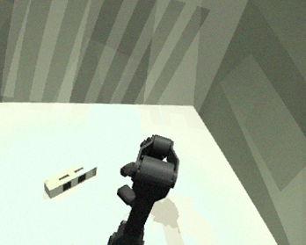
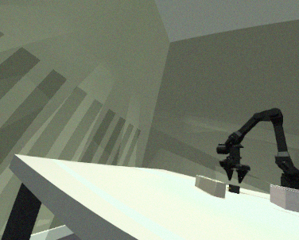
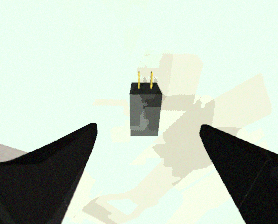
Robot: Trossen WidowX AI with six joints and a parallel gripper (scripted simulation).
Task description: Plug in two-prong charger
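Right now the charger is 10 mm ahead of my gripper tip, 10 mm to the left of it and 40 mm below it.
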